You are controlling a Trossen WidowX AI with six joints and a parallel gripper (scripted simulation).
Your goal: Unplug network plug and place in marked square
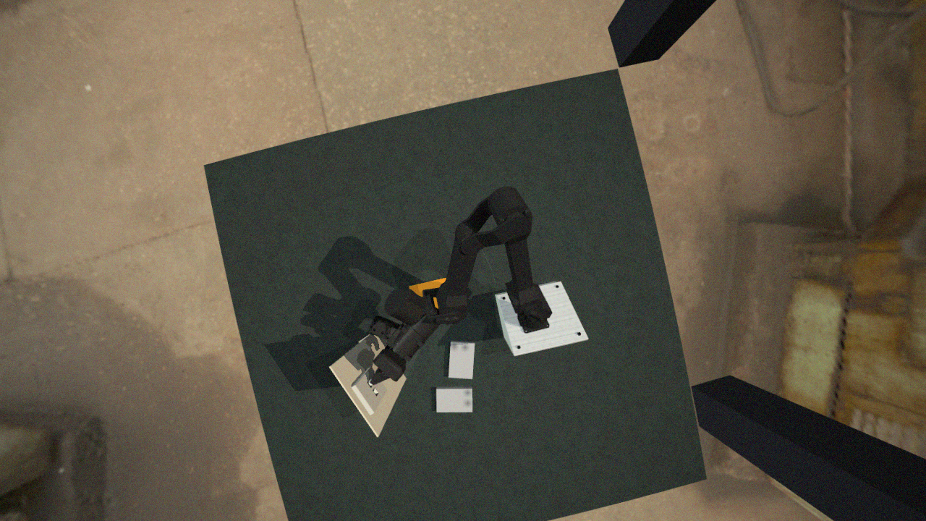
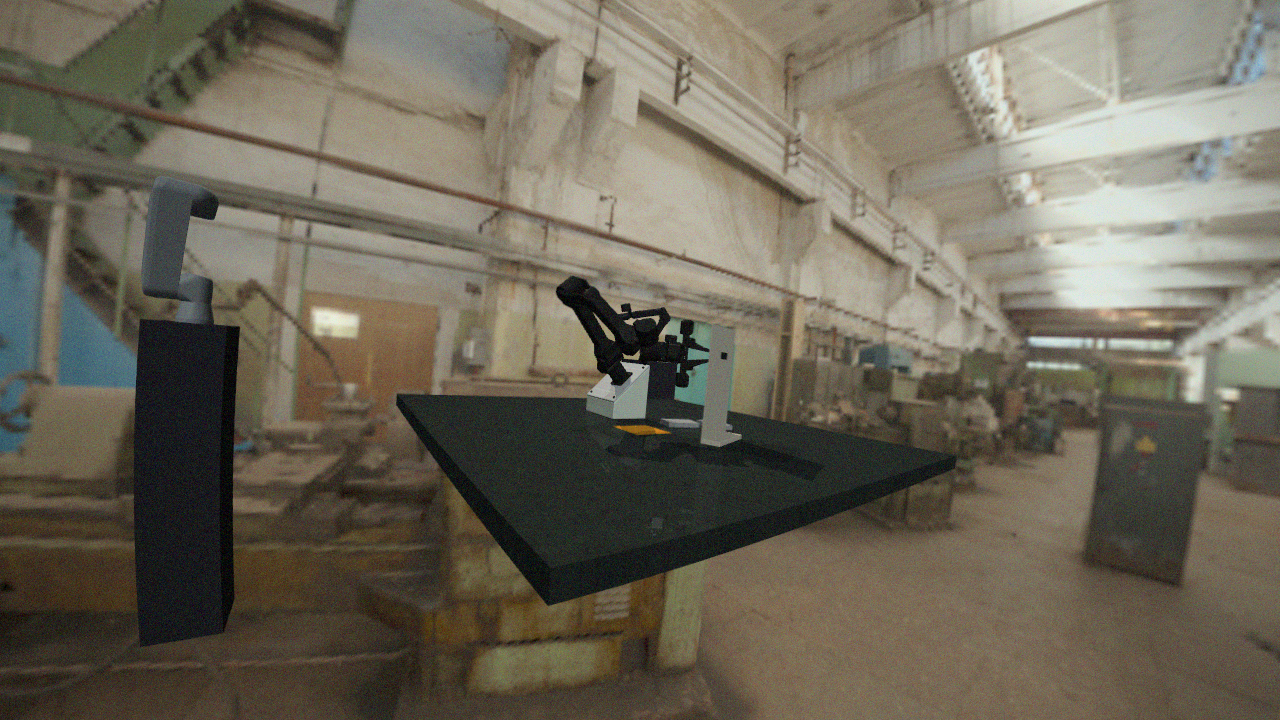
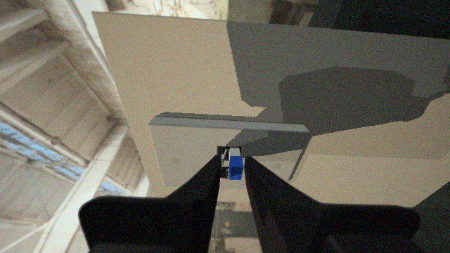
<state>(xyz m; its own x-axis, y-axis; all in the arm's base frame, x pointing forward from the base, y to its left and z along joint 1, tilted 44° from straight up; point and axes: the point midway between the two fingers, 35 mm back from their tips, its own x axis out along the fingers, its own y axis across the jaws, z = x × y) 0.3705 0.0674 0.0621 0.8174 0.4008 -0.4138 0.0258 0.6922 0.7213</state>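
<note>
Now: the network plug 10 mm ahead of my gripper tip. Round my gripper tip: upright panel 20 mm ahead, 10 mm to the left, 90 mm below; then orange marked square 150 mm behind, 120 mm to the right, 230 mm below.
</note>
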